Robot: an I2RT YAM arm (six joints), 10 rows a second.
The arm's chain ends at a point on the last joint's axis. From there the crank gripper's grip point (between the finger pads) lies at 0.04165 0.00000 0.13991 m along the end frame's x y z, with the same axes.
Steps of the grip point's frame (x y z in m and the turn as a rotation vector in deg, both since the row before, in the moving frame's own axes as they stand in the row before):
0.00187, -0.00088, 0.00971, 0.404, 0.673, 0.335
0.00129, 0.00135, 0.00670, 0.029, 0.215, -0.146
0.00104, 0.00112, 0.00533, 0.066, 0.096, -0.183
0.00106, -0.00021, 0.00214, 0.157, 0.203, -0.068
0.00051, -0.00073, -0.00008, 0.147, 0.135, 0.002
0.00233, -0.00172, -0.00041, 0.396, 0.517, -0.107
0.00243, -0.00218, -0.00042, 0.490, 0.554, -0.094
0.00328, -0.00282, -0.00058, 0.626, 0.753, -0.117
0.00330, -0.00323, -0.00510, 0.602, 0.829, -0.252
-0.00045, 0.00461, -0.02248, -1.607, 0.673, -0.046
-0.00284, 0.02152, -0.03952, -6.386, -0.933, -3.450
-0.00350, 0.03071, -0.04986, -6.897, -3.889, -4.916
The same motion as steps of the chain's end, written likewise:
0.00023, -0.00014, 0.01021, 0.404, 0.673, 0.335
0.00077, 0.00153, 0.00686, 0.029, 0.215, -0.146
0.00081, 0.00141, 0.00540, 0.066, 0.096, -0.183
0.00056, 0.00022, 0.00229, 0.157, 0.203, -0.068
0.00018, -0.00037, 0.00002, 0.147, 0.135, 0.002
0.00107, -0.00068, -0.00002, 0.396, 0.517, -0.107
0.00108, -0.00092, -0.00001, 0.490, 0.554, -0.094
0.00145, -0.00121, -0.00001, 0.626, 0.753, -0.117
0.00128, -0.00158, -0.00447, 0.602, 0.829, -0.252
-0.00209, 0.00073, -0.02193, -1.607, 0.673, -0.046
-0.00096, 0.00836, -0.03945, -6.386, -0.933, -3.450
0.00548, 0.01692, -0.05156, -6.897, -3.889, -4.916

